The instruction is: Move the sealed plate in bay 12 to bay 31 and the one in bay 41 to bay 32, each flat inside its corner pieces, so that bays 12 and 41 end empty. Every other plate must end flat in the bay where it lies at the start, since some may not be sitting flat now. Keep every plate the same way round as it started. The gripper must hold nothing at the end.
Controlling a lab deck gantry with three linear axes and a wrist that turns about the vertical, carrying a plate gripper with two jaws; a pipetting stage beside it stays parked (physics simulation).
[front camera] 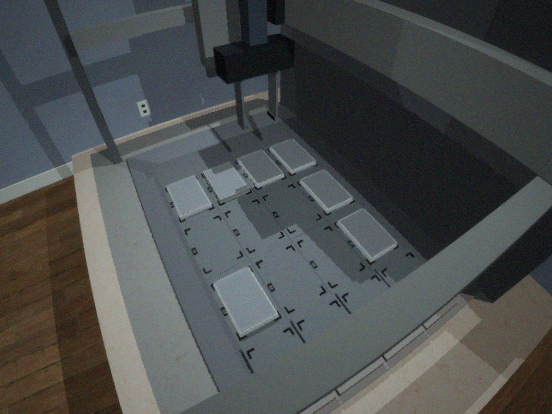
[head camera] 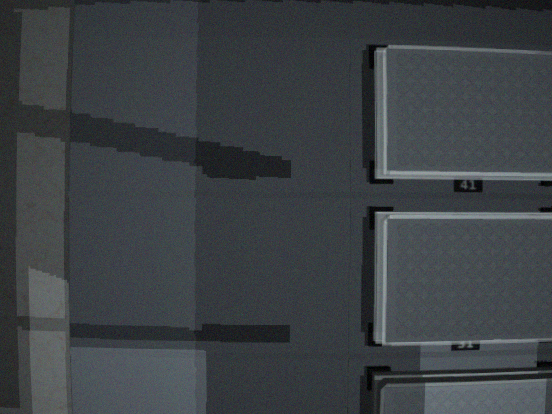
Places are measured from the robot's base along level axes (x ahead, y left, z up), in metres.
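Where they show: gripper, fingertip midpoint: (front camera: 257, 121); robot's base, origin of the base link: (front camera: 166, 189).
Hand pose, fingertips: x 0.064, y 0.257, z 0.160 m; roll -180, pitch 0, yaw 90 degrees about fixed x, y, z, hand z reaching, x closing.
Observation:
Things, the pixels of their top centre, and the offset from my fingertips. "spot": a spot on its surface instead.
- bay 12, surface spot: (head camera: 465, 280) (front camera: 258, 164) spot: dx -0.009, dy +0.000, dz -0.145 m
- bay 41 plate, middle of its top: (head camera: 479, 111) (front camera: 292, 153) dx +0.000, dy +0.107, dz -0.146 m
- bay 32, surface spot: (front camera: 292, 206) spot: dx +0.162, dy +0.005, dz -0.160 m
- bay 11, surface spot: (front camera: 187, 196) spot: dx +0.006, dy -0.217, dz -0.146 m
- bay 21, surface spot: (head camera: 480, 397) spot: dx +0.003, dy -0.076, dz -0.146 m
- bay 42, surface spot: (front camera: 326, 190) spot: dx +0.171, dy +0.103, dz -0.146 m
- bay 43, surface spot: (front camera: 366, 233) spot: dx +0.330, dy +0.102, dz -0.146 m
- bay 13, surface spot: (front camera: 246, 300) spot: dx +0.334, dy -0.212, dz -0.145 m
The plate from bay 12 (front camera: 260, 167) (head camera: 465, 280) lies in bay 31 and looks flat inside its corner pieces. The bay 41 plate (front camera: 292, 155) (head camera: 465, 112) lies in its own bay, between its corner marks. Bay 12 (front camera: 216, 242) and bay 32 (front camera: 292, 206) are bare in the front view. My gripper (front camera: 258, 122) hangs at the back of the deck, beyond the back row of plates. Its two jaws stand apart with no plate between them. The jaws do not show in the head view.
Other plates lie in bay 11 (front camera: 187, 196), bay 21 (front camera: 225, 182) (head camera: 480, 397), bay 42 (front camera: 326, 190), bay 43 (front camera: 366, 233) and bay 13 (front camera: 246, 300). I cannot tell whether the bay 21 plate is fully flat. Raised rims border the deck.

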